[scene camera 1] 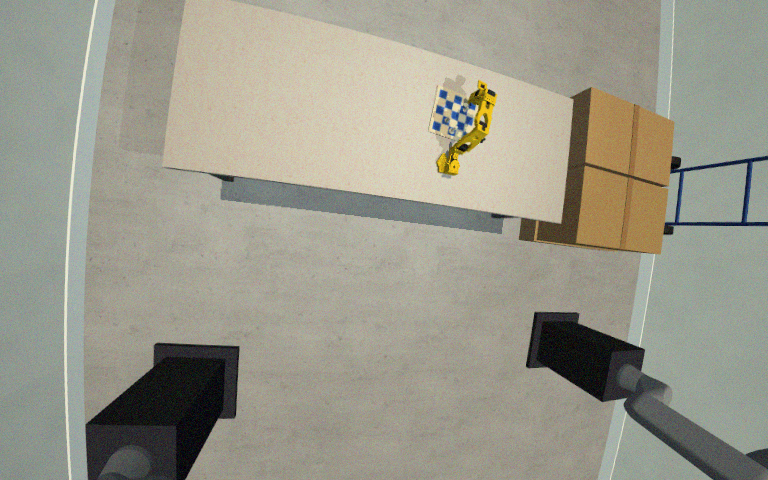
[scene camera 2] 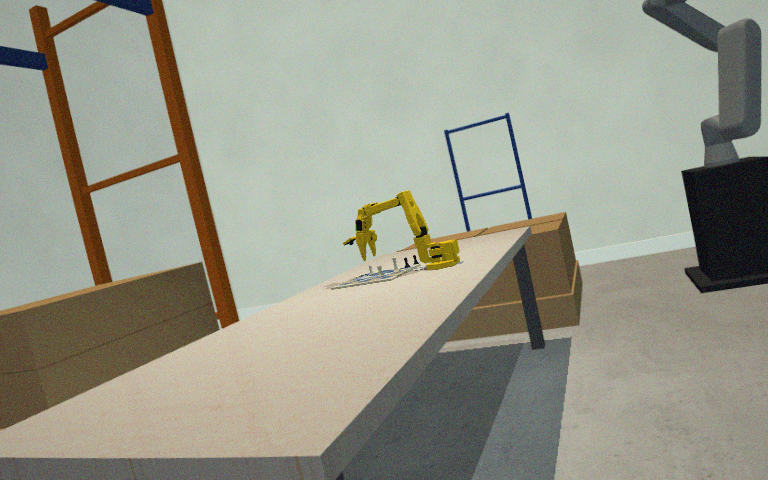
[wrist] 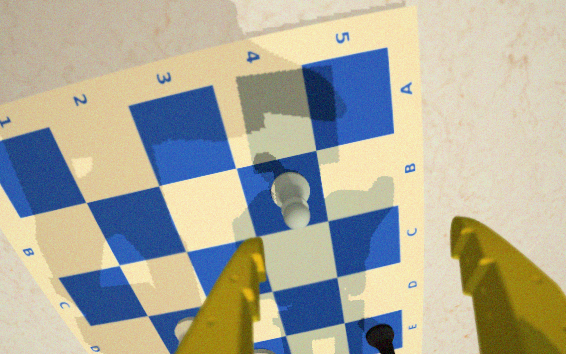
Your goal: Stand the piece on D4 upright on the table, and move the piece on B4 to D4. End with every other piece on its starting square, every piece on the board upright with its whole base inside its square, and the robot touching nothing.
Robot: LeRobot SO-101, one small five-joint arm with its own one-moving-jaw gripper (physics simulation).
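Scene:
There's a chessboard (scene camera 1: 447, 103) here, and it's 1.31 m from the lens.

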